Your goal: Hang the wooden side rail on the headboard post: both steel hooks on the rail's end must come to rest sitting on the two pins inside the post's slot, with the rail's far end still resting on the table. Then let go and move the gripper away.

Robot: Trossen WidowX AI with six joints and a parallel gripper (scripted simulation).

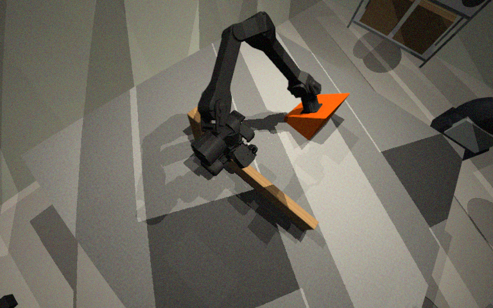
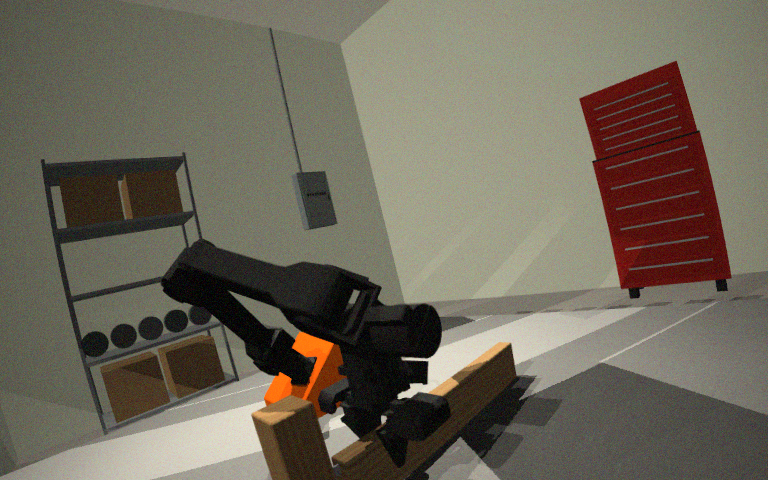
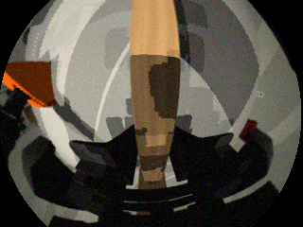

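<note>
The wooden headboard post is 1 cm behind my gripper tip, 12 cm to the right of it and 4 cm above it.
</note>
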